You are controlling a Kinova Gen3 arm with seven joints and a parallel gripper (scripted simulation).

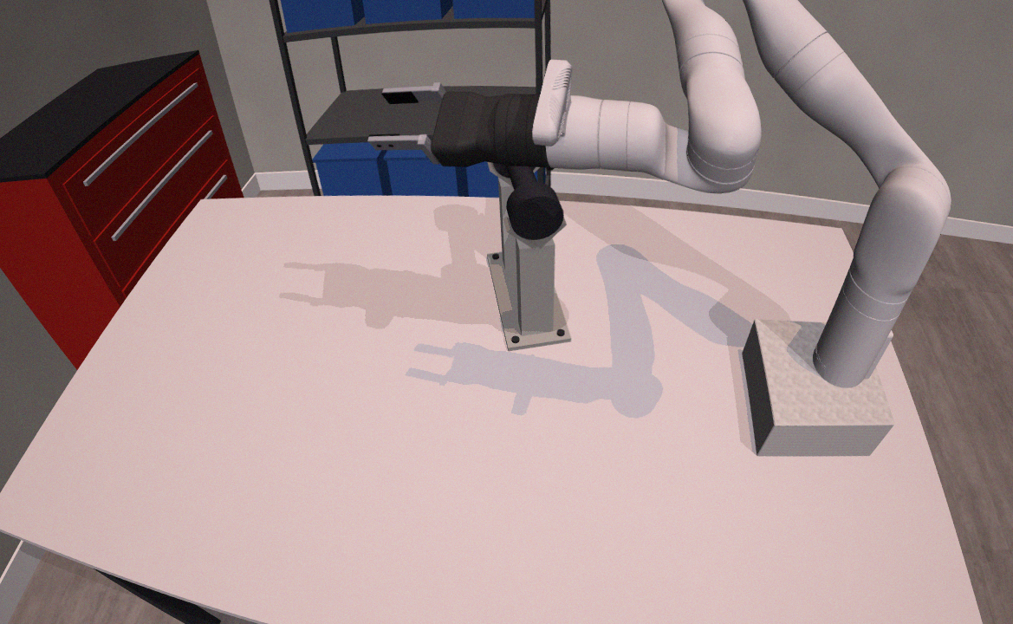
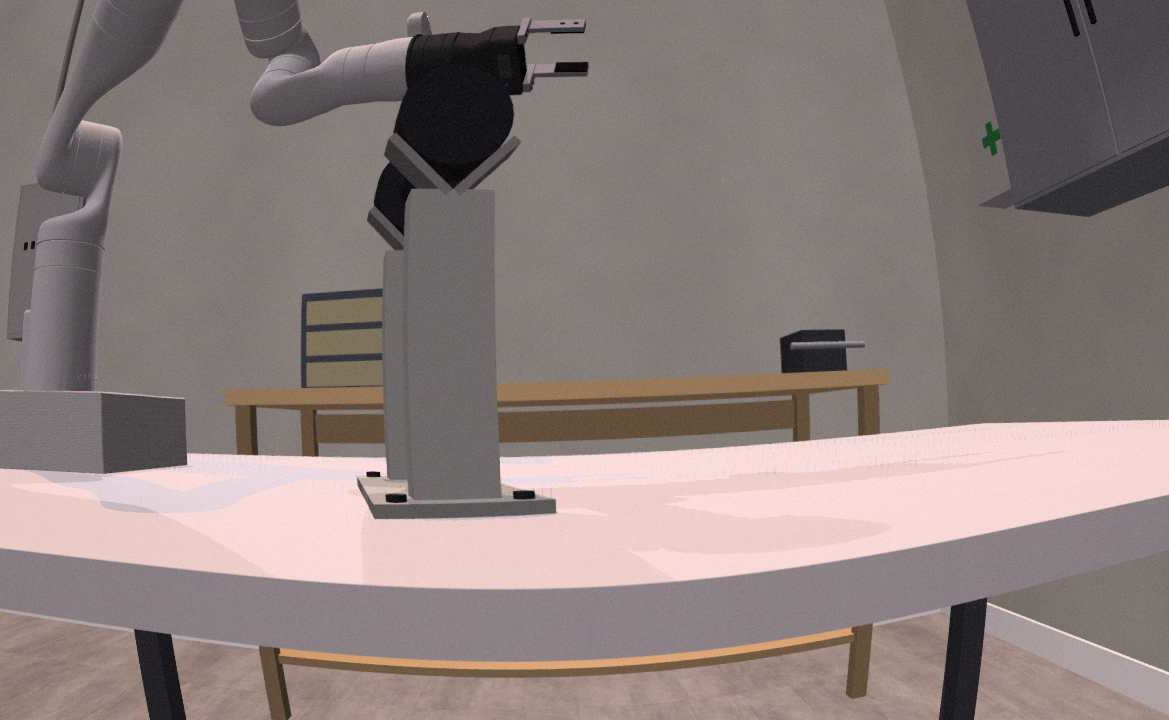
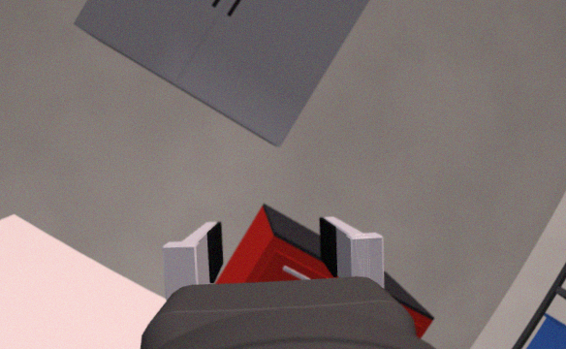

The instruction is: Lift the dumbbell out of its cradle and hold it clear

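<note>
The black dumbbell lies 20 cm below my hand, 18 cm to the right of it and 13 cm behind it. The rest, counted from my hand: grey cradle (33 cm below, 18 cm to the right, 13 cm behind).
</note>
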